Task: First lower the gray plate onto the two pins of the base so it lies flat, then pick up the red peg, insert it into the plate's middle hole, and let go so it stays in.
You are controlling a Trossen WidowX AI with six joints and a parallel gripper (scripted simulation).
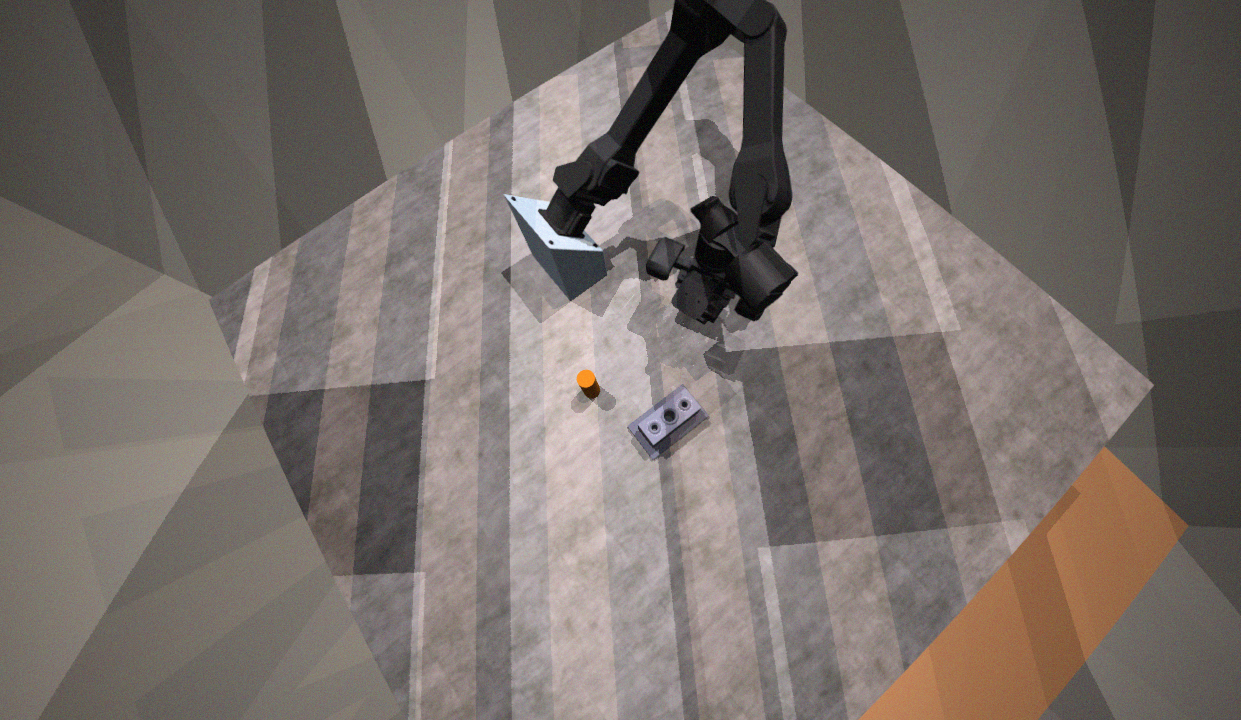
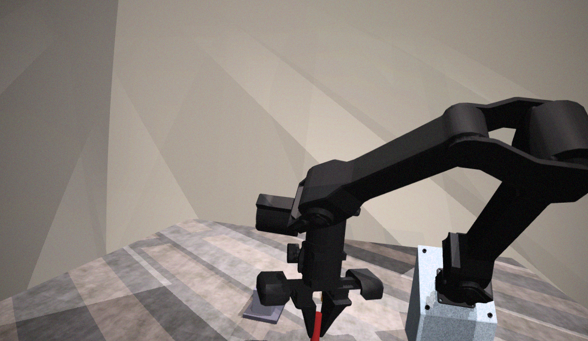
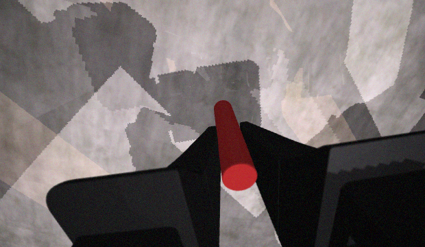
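Now: the gray plate 16 cm to the right of my gripper tip, 12 cm ahead of it and 1 cm below it. From my gripper tip the other things lie so: orange cylinder: 24 cm to the right, 2 cm below; then base: 16 cm to the right, 12 cm ahead, 5 cm below; then red peg: right at my gripper tip.
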